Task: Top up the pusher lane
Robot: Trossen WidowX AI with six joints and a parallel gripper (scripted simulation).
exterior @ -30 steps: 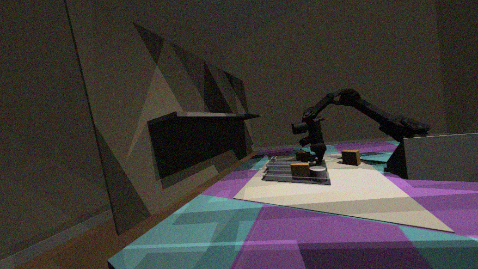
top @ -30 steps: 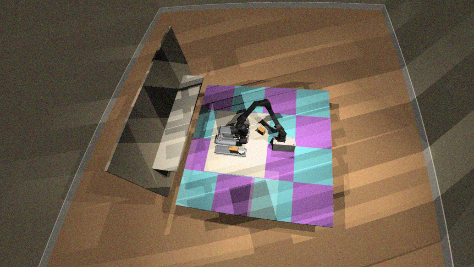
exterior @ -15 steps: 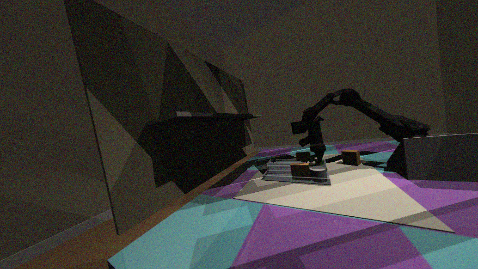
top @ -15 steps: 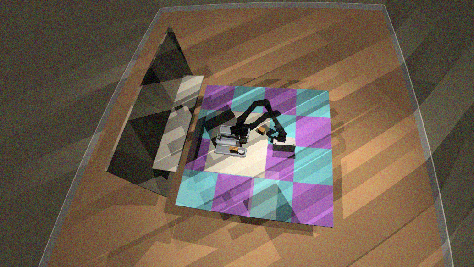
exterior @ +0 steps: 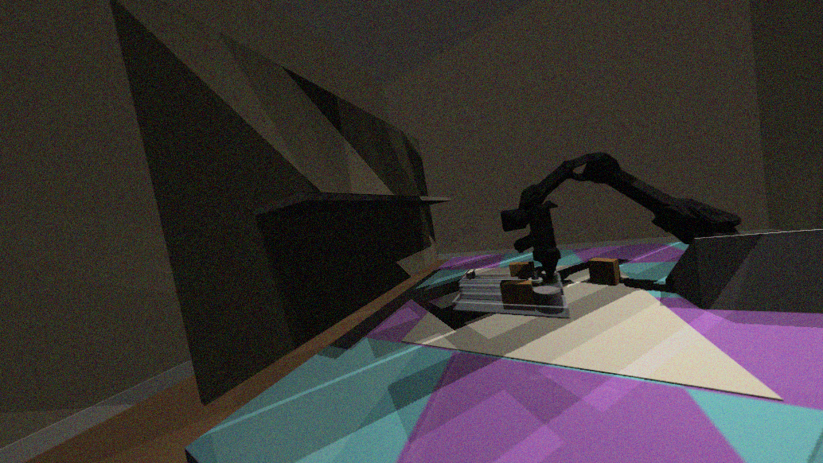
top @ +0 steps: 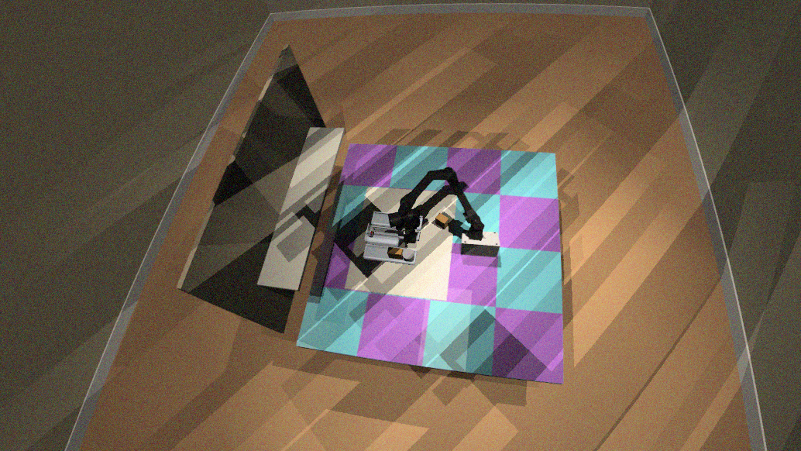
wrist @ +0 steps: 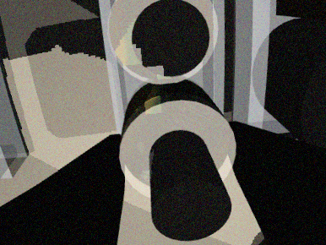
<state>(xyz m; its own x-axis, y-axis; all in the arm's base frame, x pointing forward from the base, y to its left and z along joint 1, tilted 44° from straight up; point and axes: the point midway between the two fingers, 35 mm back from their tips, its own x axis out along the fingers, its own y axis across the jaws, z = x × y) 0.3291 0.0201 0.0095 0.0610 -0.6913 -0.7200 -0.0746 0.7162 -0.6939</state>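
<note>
My gripper tip is 140 mm short of the lane unit, 30 mm to the right of it and 30 mm above it. The rest, counted from my gripper tip: brown box (140 mm behind, 100 mm to the right, 10 mm below).
</note>
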